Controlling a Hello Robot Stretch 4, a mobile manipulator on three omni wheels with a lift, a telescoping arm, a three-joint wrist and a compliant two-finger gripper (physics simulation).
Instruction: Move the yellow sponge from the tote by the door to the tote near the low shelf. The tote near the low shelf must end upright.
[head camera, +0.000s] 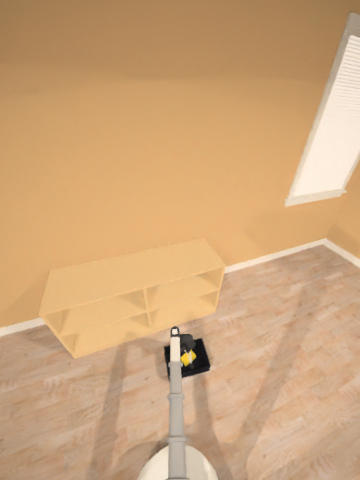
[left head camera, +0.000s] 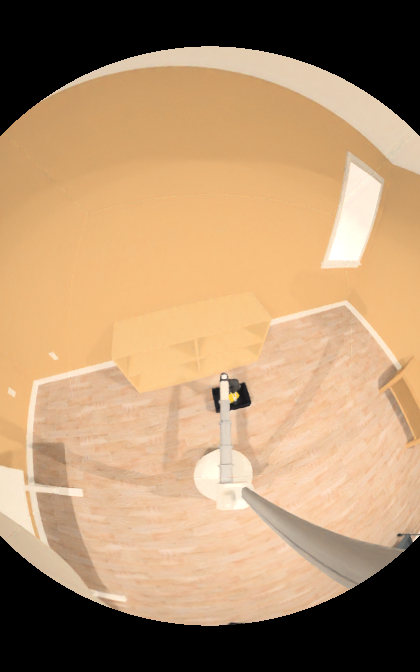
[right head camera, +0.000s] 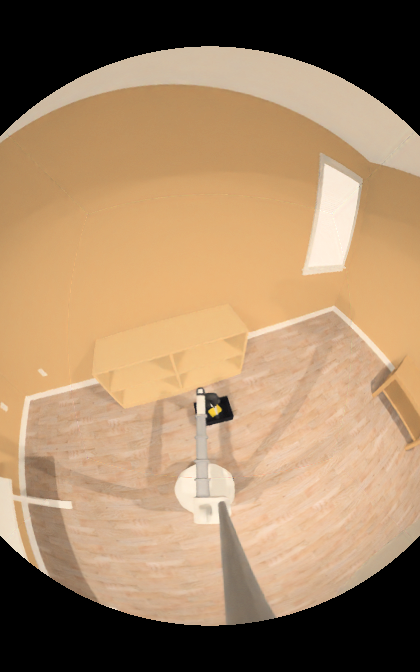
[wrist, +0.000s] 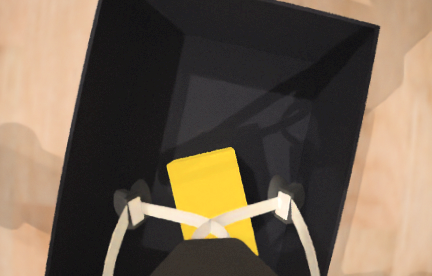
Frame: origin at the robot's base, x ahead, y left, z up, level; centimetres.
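Seen in the pictures: gripper, fingertip midpoint: (head camera: 186, 358) (right head camera: 213, 411) (wrist: 209, 192).
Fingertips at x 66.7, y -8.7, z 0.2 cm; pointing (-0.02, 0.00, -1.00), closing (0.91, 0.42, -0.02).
Note:
A point is followed by its place in that frame.
The yellow sponge (head camera: 188, 357) (left head camera: 233, 397) (right head camera: 214, 410) (wrist: 207, 185) {y -7.8, x 66.1, z 2.1 cm} lies inside the black tote (head camera: 203, 368) {y -19.6, x 57.9, z 5.4 cm} (left head camera: 246, 395) (right head camera: 228, 415) {y -21.8, x 62.6, z -2.5 cm} (wrist: 345, 120) {y 1.6, x 73.9, z 5.4 cm} near the low shelf. In the wrist view it is turned slightly and its near end is hidden by my gripper. The tote stands upright on the floor. My gripper (wrist: 209, 192) {y -8.7, x 66.7, z 0.2 cm} is open inside the tote, pointing down, with one fingertip on each side of the sponge and a gap on both sides. The tote by the door cannot be made out in these views.
The low wooden shelf (head camera: 135, 275) {y 26.6, x 98.1, z 58.3 cm} (left head camera: 190, 327) (right head camera: 165, 340) {y 24.0, x 99.5, z 58.2 cm} stands against the wall just behind the tote. Another wooden piece of furniture (left head camera: 406, 400) (right head camera: 400, 402) {y -223.2, x 25.4, z 12.3 cm} stands by the right wall. My telescoping arm (head camera: 176, 410) {y -0.1, x 29.1, z 41.9 cm} reaches out over the tote's left side.

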